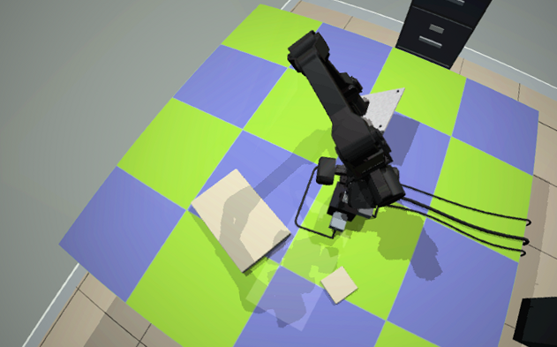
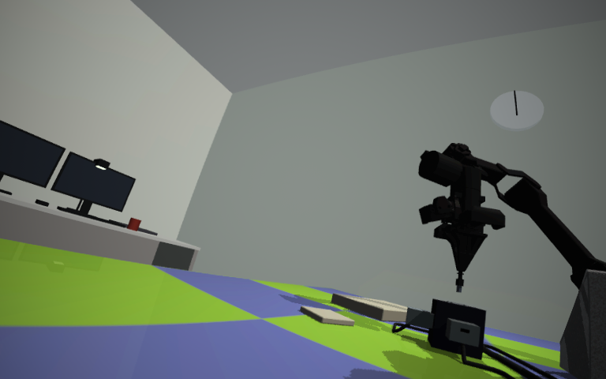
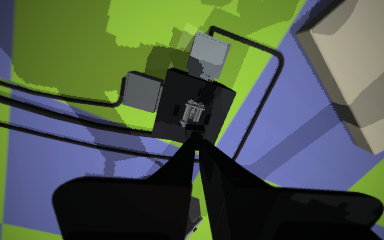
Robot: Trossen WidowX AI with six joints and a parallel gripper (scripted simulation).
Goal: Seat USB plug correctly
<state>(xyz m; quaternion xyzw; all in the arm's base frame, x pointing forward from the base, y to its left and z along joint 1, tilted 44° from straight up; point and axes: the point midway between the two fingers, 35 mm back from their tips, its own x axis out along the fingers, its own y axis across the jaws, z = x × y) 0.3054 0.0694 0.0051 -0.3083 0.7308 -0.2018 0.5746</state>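
Now: gripper tip 2 cm above the USB plug. The rest, counted from my gripper tip: beige tile (22 cm ahead, 13 cm below, 6 cm to the left); then beige board (26 cm to the right, 15 cm ahead, 12 cm below).
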